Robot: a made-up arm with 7 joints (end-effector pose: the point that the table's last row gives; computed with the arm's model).
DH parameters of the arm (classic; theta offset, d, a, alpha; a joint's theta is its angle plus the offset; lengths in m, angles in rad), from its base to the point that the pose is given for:
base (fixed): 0 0.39 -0.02 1.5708
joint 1: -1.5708 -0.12 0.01 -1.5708
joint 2: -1.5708 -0.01 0 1.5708
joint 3: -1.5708 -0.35 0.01 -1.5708
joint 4: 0 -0.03 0.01 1.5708
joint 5: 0 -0.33 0.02 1.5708
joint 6: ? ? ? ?
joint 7: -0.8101 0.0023 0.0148 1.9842
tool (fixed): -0.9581 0.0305 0 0
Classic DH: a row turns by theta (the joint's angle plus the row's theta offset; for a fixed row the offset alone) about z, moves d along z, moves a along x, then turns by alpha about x.
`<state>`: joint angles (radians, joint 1 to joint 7).
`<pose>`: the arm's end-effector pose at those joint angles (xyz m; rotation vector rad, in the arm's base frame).
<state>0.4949 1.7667 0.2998 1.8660 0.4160 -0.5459 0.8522</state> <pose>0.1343 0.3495 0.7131 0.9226 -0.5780 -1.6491</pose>
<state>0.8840 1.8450 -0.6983 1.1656 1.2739 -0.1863 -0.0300</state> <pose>0.1291 0.6784 0.5586 0.0445 -1.2940 0.0822</pose>
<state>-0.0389 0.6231 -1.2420 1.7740 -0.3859 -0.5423 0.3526</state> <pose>0.1330 0.0503 -0.0115 -0.8965 -0.2641 -2.0363</pose>
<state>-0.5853 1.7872 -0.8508 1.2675 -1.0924 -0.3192 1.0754</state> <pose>0.1142 0.5908 0.1300 0.5523 2.5892 -1.4119</pose>
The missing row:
joint 6: -1.5708 0.02 0.02 -1.5708
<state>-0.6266 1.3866 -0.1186 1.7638 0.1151 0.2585 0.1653</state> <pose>0.2330 0.4347 0.1709 0.1090 0.2585 -0.7634</pose>
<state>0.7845 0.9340 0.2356 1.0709 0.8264 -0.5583 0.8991</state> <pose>0.3225 0.6445 0.4016 -0.2630 -1.6787 -0.9705</pose>
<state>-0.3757 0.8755 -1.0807 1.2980 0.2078 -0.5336 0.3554</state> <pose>-0.0057 0.3219 -0.1432 -1.0062 0.4224 -1.0870</pose>
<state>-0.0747 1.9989 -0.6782 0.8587 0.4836 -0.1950 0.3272</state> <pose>0.2044 0.7082 0.5375 0.6346 0.3702 -0.2633</pose>
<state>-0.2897 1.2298 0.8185 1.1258 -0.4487 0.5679 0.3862</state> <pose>0.1344 0.6953 0.4332 0.6166 -0.1043 0.4715</pose>
